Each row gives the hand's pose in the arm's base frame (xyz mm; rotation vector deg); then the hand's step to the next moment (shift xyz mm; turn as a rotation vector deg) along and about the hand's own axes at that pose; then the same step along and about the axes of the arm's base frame.
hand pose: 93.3 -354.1 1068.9 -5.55 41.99 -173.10
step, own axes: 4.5 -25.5 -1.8 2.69 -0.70 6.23
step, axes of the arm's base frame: -5.0 23.3 10.3 -2.27 -2.34 5.99
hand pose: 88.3 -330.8 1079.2 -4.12 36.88 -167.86
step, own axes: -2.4 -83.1 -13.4 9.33 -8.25 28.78
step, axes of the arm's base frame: -9.2 80.6 22.7 -8.07 -5.86 29.73
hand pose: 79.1 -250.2 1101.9 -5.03 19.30 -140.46
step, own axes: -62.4 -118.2 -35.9 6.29 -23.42 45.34
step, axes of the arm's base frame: -27.6 135.6 -2.3 -12.40 3.83 49.75
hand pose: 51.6 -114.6 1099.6 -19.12 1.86 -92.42
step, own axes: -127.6 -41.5 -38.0 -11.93 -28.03 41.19
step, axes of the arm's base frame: -45.1 121.4 -51.8 -17.25 21.30 43.28
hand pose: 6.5 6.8 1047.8 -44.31 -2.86 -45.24
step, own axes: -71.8 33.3 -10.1 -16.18 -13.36 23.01
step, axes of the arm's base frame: -32.1 53.0 -50.3 -14.96 18.83 19.78
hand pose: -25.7 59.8 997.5 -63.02 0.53 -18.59
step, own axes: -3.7 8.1 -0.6 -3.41 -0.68 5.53
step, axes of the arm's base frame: -1.6 3.8 -7.9 -2.50 5.44 2.61
